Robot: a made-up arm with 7 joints.
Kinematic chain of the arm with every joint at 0, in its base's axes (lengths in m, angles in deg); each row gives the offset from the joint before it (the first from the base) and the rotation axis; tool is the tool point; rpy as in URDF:
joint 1: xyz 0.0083 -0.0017 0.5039 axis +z
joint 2: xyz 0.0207 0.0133 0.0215 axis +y
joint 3: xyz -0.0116 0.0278 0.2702 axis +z
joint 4: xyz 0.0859 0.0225 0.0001 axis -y
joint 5: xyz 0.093 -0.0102 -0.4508 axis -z
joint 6: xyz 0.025 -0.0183 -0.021 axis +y
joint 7: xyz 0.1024 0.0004 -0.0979 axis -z
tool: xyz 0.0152 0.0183 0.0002 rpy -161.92 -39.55 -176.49
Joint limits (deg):
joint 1: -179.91..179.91
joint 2: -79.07..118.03
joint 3: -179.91..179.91
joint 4: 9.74..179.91
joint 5: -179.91..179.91
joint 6: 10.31..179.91
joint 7: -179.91..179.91
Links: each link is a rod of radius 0.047 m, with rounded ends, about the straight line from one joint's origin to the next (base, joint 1, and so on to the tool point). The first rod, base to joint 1, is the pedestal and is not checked.
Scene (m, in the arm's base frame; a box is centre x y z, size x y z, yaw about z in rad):
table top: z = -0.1
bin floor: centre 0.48 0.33 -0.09 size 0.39 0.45 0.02 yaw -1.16
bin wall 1: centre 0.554 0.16 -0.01 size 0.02 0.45 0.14 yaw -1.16
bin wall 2: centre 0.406 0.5 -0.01 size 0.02 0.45 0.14 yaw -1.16
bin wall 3: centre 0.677 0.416 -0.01 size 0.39 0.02 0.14 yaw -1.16
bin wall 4: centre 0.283 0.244 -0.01 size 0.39 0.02 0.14 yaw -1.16
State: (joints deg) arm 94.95 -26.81 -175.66 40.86 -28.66 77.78 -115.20
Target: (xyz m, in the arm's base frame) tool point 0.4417 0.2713 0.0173
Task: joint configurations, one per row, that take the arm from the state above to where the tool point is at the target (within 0.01 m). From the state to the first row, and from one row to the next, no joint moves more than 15 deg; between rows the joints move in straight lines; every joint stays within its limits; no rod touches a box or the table.
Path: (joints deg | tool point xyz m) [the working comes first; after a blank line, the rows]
Joints at the target: 166.78 -79.07 -144.51 80.80 -30.19 48.01 -112.59
Straight joint move there: touches bin wall 1.

1: 98.58 -19.43 -160.74 51.03 -25.26 70.01 -102.13 | 0.2189 -0.4659 0.2938
2: 102.22 -12.04 -145.83 61.20 -21.86 62.25 -89.05 | 0.4305 -0.4400 0.4610
3: 105.85 -4.66 -130.91 71.36 -18.47 54.48 -75.98 | 0.5939 -0.2937 0.6516
4: 109.48 2.73 -115.99 81.53 -15.07 46.72 -62.91 | 0.6615 -0.0525 0.8282
5: 113.12 10.11 -101.08 91.70 -11.67 38.95 -49.83 | 0.6080 0.2294 0.9592
6: 122.06 -4.75 -108.31 89.88 -14.76 40.46 -60.29 | 0.6530 0.1463 0.9000
7: 131.01 -19.62 -115.55 88.07 -17.85 41.97 -70.75 | 0.7043 0.1049 0.7740
8: 139.95 -34.48 -122.79 86.25 -20.93 43.48 -81.21 | 0.7312 0.1133 0.5980
9: 148.89 -49.34 -130.03 84.43 -24.02 44.99 -91.67 | 0.7052 0.1617 0.3955
10: 157.84 -64.21 -137.27 82.61 -27.11 46.50 -102.13 | 0.6087 0.2253 0.1930
11: 166.78 -79.07 -144.51 80.80 -30.19 48.01 -112.59 | 0.4418 0.2712 0.0173

